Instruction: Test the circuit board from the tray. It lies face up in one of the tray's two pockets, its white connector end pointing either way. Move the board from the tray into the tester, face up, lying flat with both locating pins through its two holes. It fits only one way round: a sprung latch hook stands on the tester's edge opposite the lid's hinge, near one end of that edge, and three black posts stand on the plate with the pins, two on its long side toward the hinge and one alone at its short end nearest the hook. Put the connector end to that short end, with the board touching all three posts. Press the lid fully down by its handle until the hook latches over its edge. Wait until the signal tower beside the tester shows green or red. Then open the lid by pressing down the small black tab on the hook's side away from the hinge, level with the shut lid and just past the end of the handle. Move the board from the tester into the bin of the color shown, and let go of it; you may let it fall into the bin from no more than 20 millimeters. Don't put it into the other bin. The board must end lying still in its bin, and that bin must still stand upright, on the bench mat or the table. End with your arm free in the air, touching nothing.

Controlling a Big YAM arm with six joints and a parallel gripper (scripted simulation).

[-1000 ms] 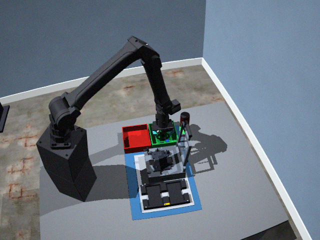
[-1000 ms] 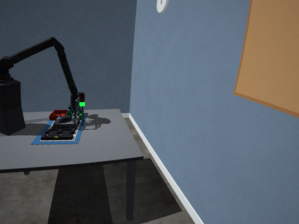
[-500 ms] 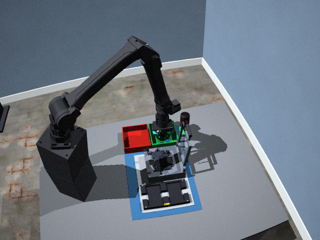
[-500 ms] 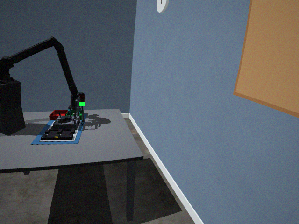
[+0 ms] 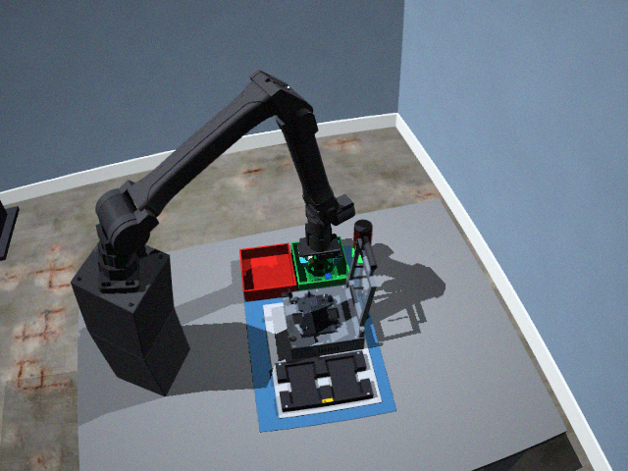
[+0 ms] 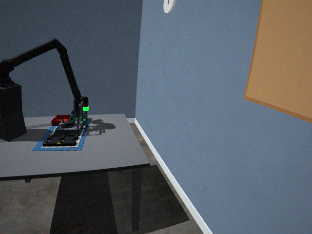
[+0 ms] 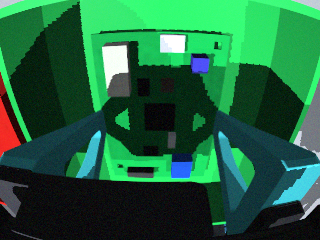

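Right now the green bin is right at my hand. From my hand the other things lie so: red bin: 15 cm behind, 1 cm to the left; then green circuit board: right at my hand; then black latch hook: 13 cm to the right, 11 cm behind, 7 cm above.
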